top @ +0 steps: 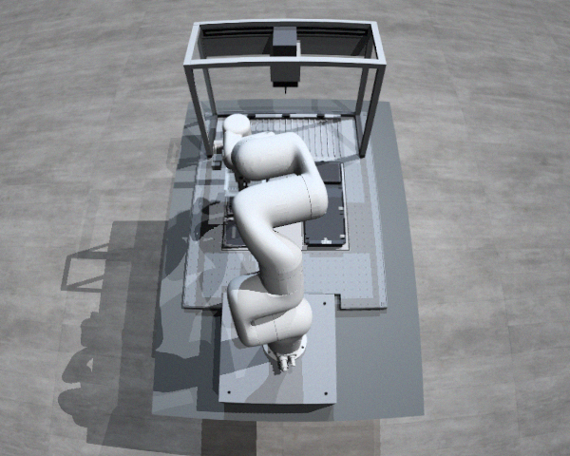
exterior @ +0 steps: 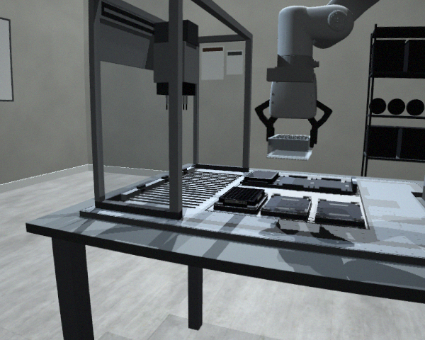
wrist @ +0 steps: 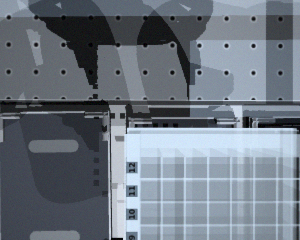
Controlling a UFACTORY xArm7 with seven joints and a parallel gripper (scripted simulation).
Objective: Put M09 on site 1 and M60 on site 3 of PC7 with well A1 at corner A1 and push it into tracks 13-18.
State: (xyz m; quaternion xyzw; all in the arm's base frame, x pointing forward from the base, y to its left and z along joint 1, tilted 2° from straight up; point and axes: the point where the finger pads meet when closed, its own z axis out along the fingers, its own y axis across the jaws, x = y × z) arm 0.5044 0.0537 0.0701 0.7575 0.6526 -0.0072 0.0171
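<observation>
Right now the plate carrier PC7 is 260 mm to the right of my hand, 140 mm below it and 30 mm behind it. Round my hand: deep-well block M09: 10 mm below; nest S1: 150 mm below, 110 mm behind, 20 mm to the left; nest S2: 150 mm below.
</observation>
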